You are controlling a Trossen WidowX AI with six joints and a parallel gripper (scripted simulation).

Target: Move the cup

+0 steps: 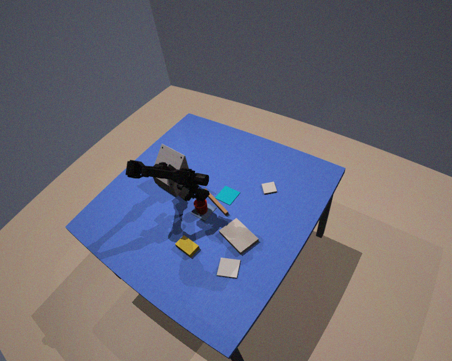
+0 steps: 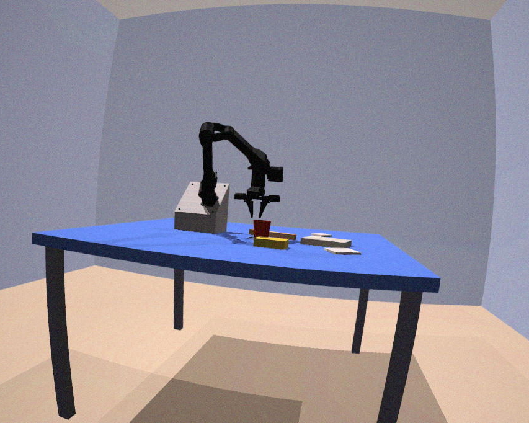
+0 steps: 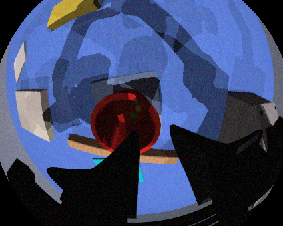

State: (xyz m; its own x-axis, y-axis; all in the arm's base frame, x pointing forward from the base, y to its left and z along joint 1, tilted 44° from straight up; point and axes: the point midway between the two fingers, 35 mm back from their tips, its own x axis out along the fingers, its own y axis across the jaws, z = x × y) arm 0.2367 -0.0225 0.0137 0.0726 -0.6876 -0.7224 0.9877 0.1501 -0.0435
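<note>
My gripper tip is 4 cm above the red cup and 3 cm short of it. Round my gripper tip: thin wooden bar 9 cm to the left, 8 cm below, 5 cm ahead; then blue-grey pad 9 cm below, 3 cm ahead, 1 cm to the left; then teal pad 17 cm to the left, 9 cm below, 6 cm ahead.
</note>
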